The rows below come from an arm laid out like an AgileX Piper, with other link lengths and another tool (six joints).
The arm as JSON. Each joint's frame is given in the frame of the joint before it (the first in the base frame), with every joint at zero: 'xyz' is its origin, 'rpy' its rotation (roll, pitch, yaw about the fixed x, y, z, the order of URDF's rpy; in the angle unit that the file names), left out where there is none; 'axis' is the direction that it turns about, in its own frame. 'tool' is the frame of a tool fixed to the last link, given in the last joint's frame.
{
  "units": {
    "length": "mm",
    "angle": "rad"
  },
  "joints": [
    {
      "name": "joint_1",
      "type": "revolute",
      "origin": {
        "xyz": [
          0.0,
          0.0,
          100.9
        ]
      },
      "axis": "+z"
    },
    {
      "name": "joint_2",
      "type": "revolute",
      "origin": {
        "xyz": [
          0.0,
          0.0,
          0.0
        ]
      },
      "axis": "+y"
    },
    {
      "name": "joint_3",
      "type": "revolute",
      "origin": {
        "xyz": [
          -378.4,
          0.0,
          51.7
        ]
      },
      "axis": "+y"
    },
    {
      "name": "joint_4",
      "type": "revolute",
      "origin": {
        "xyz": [
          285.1,
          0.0,
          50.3
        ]
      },
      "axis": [
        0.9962,
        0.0,
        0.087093
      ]
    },
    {
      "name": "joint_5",
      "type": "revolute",
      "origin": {
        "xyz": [
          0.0,
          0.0,
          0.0
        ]
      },
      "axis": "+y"
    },
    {
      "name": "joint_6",
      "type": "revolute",
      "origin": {
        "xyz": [
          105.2,
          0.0,
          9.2
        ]
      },
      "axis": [
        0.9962,
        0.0,
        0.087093
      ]
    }
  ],
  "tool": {
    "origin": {
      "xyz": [
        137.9,
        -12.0,
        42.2
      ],
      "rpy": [
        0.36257,
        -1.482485,
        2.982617
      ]
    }
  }
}
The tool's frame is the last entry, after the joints.
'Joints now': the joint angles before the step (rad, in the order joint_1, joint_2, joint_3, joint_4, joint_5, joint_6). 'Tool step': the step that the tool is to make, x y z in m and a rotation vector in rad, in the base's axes. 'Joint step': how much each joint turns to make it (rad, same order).
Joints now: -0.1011 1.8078 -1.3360 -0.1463 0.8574 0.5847
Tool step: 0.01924 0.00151 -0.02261 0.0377 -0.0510 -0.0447
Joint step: -0.0032 0.0485 0.0180 0.0214 -0.1095 0.0497
